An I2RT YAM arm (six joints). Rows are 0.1 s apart.
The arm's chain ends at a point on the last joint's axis. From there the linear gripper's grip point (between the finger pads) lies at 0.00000 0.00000 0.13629 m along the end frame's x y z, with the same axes.
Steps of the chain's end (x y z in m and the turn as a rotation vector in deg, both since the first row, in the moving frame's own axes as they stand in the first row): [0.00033, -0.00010, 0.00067, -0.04, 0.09, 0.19]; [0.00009, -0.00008, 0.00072, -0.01, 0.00, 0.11]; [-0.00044, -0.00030, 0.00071, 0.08, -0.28, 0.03]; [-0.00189, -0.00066, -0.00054, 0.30, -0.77, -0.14]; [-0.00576, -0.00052, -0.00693, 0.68, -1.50, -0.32]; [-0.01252, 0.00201, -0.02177, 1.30, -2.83, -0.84]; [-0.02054, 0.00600, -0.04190, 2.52, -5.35, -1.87]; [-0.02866, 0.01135, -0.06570, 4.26, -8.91, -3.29]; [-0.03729, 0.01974, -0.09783, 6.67, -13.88, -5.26]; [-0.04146, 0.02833, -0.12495, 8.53, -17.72, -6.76]
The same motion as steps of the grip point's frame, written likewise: [0.00054, 0.00000, 0.00067, -0.04, 0.09, 0.19]; [0.00009, -0.00006, 0.00072, -0.01, 0.00, 0.11]; [-0.00111, -0.00049, 0.00071, 0.08, -0.28, 0.03]; [-0.00372, -0.00137, -0.00055, 0.30, -0.77, -0.14]; [-0.00933, -0.00213, -0.00699, 0.68, -1.50, -0.32]; [-0.01927, -0.00103, -0.02197, 1.30, -2.83, -0.84]; [-0.03334, 0.00022, -0.04263, 2.52, -5.35, -1.87]; [-0.05003, 0.00188, -0.06772, 4.26, -8.91, -3.29]; [-0.07059, 0.00559, -0.10272, 6.67, -13.88, -5.26]; [-0.08388, 0.01094, -0.13289, 8.53, -17.72, -6.76]
